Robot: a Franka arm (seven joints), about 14 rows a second.
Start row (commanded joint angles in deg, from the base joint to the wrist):
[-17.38, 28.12, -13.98, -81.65, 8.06, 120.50, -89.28]
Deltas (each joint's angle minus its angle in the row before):
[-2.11, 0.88, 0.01, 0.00, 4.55, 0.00, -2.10]
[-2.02, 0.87, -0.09, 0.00, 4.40, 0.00, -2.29]
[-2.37, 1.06, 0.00, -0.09, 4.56, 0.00, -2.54]
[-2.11, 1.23, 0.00, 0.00, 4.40, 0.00, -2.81]
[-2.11, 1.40, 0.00, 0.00, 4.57, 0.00, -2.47]
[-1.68, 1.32, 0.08, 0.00, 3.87, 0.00, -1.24]
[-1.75, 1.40, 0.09, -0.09, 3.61, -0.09, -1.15]
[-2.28, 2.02, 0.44, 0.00, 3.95, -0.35, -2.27]
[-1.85, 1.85, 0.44, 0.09, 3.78, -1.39, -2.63]
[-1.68, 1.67, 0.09, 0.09, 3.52, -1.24, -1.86]
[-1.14, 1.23, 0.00, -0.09, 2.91, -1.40, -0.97]
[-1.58, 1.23, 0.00, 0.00, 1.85, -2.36, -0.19]
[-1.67, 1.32, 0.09, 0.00, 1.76, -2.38, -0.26]
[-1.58, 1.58, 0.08, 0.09, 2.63, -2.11, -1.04]
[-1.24, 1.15, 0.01, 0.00, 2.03, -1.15, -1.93]
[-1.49, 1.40, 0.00, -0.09, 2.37, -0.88, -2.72]
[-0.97, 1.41, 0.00, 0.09, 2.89, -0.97, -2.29]
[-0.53, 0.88, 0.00, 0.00, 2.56, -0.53, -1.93]
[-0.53, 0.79, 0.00, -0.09, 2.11, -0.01, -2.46]
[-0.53, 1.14, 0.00, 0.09, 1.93, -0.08, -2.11]
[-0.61, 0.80, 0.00, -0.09, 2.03, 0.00, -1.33]
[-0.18, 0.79, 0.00, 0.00, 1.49, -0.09, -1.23]
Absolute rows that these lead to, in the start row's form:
[-19.49, 29.00, -13.97, -81.65, 12.61, 120.50, -91.38]
[-21.51, 29.87, -14.06, -81.65, 17.01, 120.50, -93.67]
[-23.88, 30.93, -14.06, -81.74, 21.57, 120.50, -96.21]
[-25.99, 32.16, -14.06, -81.74, 25.97, 120.50, -99.02]
[-28.10, 33.56, -14.06, -81.74, 30.54, 120.50, -101.49]
[-29.78, 34.88, -13.98, -81.74, 34.41, 120.50, -102.73]
[-31.53, 36.28, -13.89, -81.83, 38.02, 120.41, -103.88]
[-33.81, 38.30, -13.45, -81.83, 41.97, 120.06, -106.15]
[-35.66, 40.15, -13.01, -81.74, 45.75, 118.67, -108.78]
[-37.34, 41.82, -12.92, -81.65, 49.27, 117.43, -110.64]
[-38.48, 43.05, -12.92, -81.74, 52.18, 116.03, -111.61]
[-40.06, 44.28, -12.92, -81.74, 54.03, 113.67, -111.80]
[-41.73, 45.60, -12.83, -81.74, 55.79, 111.29, -112.06]
[-43.31, 47.18, -12.75, -81.65, 58.42, 109.18, -113.10]
[-44.55, 48.33, -12.74, -81.65, 60.45, 108.03, -115.03]
[-46.04, 49.73, -12.74, -81.74, 62.82, 107.15, -117.75]
[-47.01, 51.14, -12.74, -81.65, 65.71, 106.18, -120.04]
[-47.54, 52.02, -12.74, -81.65, 68.27, 105.65, -121.97]
[-48.07, 52.81, -12.74, -81.74, 70.38, 105.64, -124.43]
[-48.60, 53.95, -12.74, -81.65, 72.31, 105.56, -126.54]
[-49.21, 54.75, -12.74, -81.74, 74.34, 105.56, -127.87]
[-49.39, 55.54, -12.74, -81.74, 75.83, 105.47, -129.10]

